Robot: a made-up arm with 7 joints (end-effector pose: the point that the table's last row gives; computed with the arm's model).
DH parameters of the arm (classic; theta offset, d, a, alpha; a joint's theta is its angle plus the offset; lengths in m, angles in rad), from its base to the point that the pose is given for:
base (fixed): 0 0.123 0 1.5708
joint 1: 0 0.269 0.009 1.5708
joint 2: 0 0.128 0.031 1.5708
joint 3: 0 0.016 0.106 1.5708
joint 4: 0 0.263 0.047 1.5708
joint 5: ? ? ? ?
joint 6: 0 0.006 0.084 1.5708
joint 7: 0 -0.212 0.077 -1.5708
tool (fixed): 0 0.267 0 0
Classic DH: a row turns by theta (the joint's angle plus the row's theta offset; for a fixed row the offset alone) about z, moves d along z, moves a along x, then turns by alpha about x.
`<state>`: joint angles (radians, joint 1 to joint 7).
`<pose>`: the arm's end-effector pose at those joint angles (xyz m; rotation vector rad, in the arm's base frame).
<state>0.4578 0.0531 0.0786 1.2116 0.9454 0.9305 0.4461</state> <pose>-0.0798 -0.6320 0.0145 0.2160 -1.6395 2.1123</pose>
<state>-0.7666 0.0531 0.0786 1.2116 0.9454 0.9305 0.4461</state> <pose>-0.1291 -0.6320 0.1612 1.2060 -0.8513 1.3915</pose>
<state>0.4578 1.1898 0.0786 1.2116 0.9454 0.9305 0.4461</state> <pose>-0.3084 -0.3051 -0.0981 -0.3968 -1.7135 0.9372</pose>
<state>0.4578 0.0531 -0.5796 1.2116 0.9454 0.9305 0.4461</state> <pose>-0.0457 -0.6314 -0.0796 -0.5588 -1.9279 2.3376</pose>
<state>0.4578 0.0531 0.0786 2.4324 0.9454 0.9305 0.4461</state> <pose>0.4097 -0.6423 0.2096 -0.9220 0.7903 -2.4398</pose>
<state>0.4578 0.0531 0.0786 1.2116 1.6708 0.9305 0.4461</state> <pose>0.1201 -0.3898 -0.2024 0.3254 -2.5280 1.7934</pose>
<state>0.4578 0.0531 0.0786 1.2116 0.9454 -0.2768 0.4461</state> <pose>-0.1307 -0.4886 0.2060 0.7273 -1.4786 0.8557</pose>
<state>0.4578 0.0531 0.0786 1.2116 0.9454 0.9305 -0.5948</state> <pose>-0.2199 -0.3946 0.0343 -0.7598 -0.9780 1.7081</pose>
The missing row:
joint 5: 0 0.058 -0.312 -1.5708
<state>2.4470 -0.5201 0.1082 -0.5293 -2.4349 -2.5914 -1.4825</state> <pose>-0.7418 -0.5830 0.1297 1.7852 0.5665 -2.0884</pose>
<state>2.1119 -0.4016 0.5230 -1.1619 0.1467 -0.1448 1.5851</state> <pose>-0.0801 0.2682 0.1430 0.2939 2.5230 1.3005</pose>
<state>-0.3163 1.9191 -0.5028 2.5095 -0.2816 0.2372 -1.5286</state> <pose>-0.0907 -0.1131 0.1912 -0.9894 2.3341 0.4751</pose>
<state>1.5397 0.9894 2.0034 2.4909 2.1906 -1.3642 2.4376</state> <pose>0.0830 -0.5015 0.3557 1.4314 0.6562 -2.1362</pose>
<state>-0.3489 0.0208 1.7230 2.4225 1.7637 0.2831 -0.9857</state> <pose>0.1886 -0.4631 -0.0855 2.2973 0.2900 0.4527</pose>
